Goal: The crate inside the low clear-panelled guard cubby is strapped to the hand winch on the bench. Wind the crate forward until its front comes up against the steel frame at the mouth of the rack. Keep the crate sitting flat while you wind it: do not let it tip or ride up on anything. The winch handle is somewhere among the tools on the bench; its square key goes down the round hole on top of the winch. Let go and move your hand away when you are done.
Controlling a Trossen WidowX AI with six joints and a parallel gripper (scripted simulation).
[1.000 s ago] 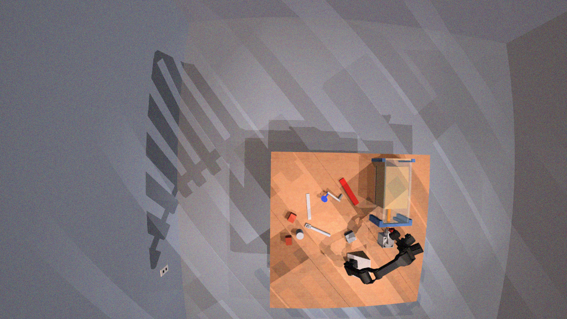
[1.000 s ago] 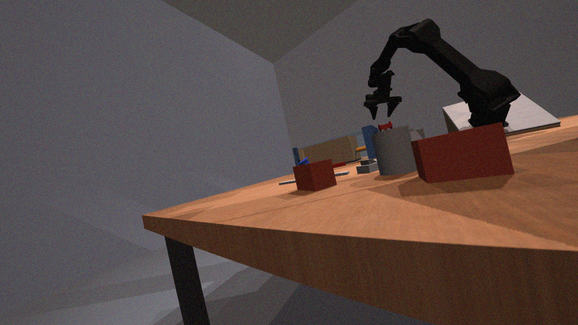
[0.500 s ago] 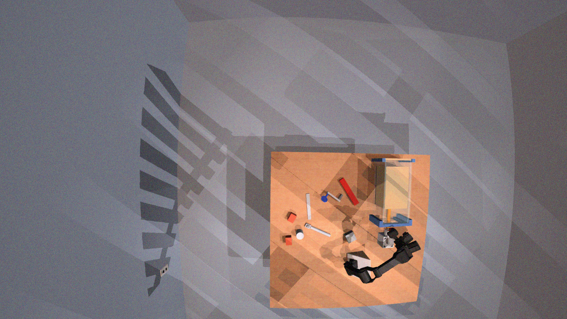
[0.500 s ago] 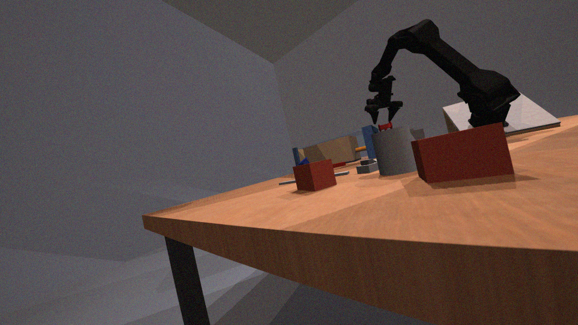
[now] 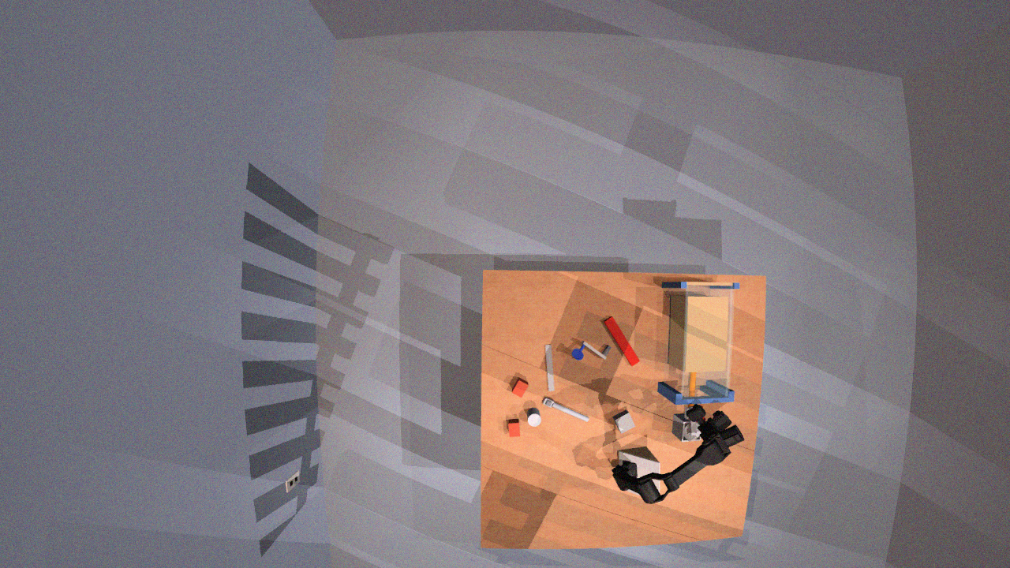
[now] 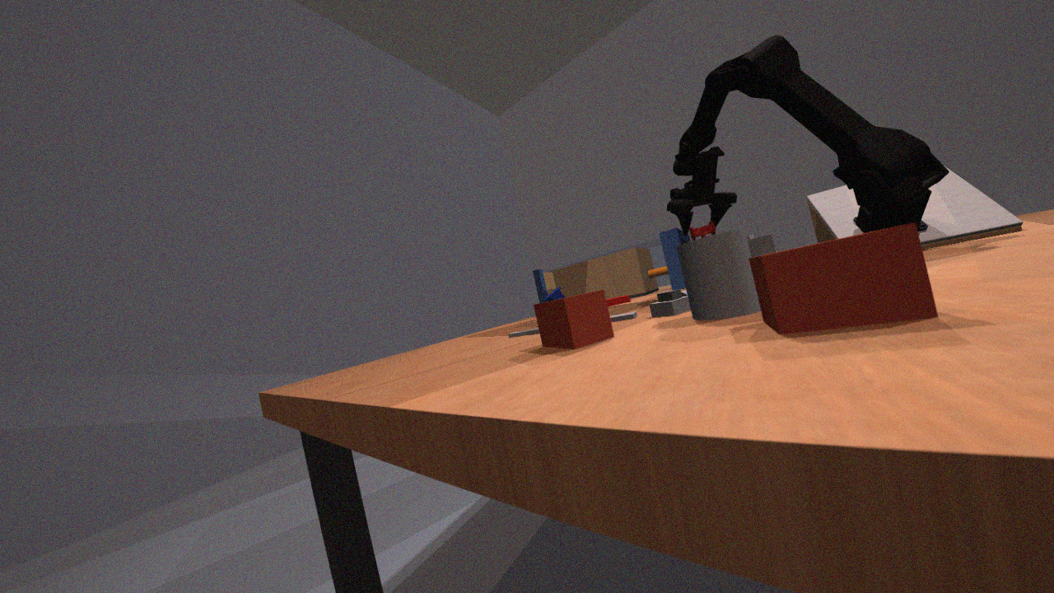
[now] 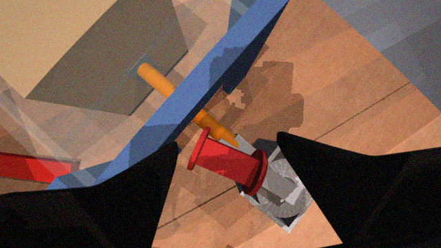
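Now: the red grip 20 mm below my gripper tip, 10 mm to the left of it and 10 mm behind it. From my gripper tip the other things lie so: grey winch (130 mm behind, 120 mm below, 10 mm to the left); then blue steel frame (50 mm ahead, 40 mm below, 10 mm to the right); then red-knobbed crank (50 mm behind, 40 mm below, 10 mm to the left).
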